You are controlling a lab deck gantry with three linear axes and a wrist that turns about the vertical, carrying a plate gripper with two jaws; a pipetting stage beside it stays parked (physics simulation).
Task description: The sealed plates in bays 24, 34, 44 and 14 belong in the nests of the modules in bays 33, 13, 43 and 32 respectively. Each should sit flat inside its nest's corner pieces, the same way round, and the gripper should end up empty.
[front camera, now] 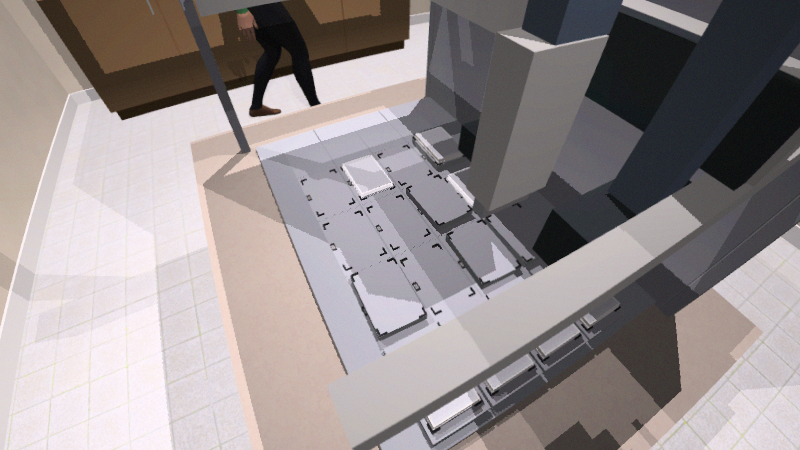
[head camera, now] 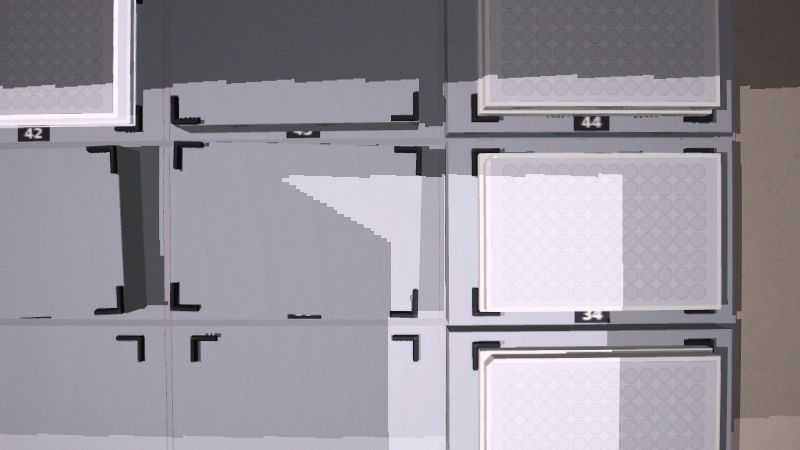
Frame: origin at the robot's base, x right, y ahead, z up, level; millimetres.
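Seen in the pictures: robot's base, link origin: (front camera: 302, 181).
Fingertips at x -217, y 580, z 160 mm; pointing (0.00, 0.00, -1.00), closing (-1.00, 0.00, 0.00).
Note:
Pixels of each thing's top centre, then the offset from my fingertips to it. "spot": a spot on its surface instead.
- bay 14, surface spot: (front camera: 453, 409) spot: dx +177, dy +32, dz -131 mm
- bay 43, top centre: (head camera: 293, 36) (front camera: 521, 229) dx -146, dy -188, dz -138 mm
- plate, top centre: (head camera: 11, 47) (front camera: 475, 185) dx -147, dy -352, dz -146 mm
Sealed plates lie in bays 44 (head camera: 598, 50) (front camera: 604, 309), 34 (head camera: 559, 240) (front camera: 559, 341) and 24 (head camera: 559, 402) (front camera: 510, 372). The plate in bay 14 (front camera: 453, 409) lies at the near end of that row. The nests on the modules in bays 33 (head camera: 251, 251) (front camera: 478, 246), 32 (head camera: 50, 229) (front camera: 439, 198) and 13 (front camera: 391, 307) hold no plate. The module in bay 43 (head camera: 290, 55) shows a bare top in the head view, largely shadowed. My gripper's jaws are hidden behind the front beam; I cannot tell their opening. The head view does not show them.
Another plate (head camera: 50, 55) (front camera: 459, 187) sits in bay 42, one (front camera: 367, 174) at the back left and one (front camera: 429, 148) farther back. The grey pipetting stage (front camera: 520, 123) and dark blue column (front camera: 688, 106) stand over the deck. A pale beam (front camera: 503, 330) crosses in front.

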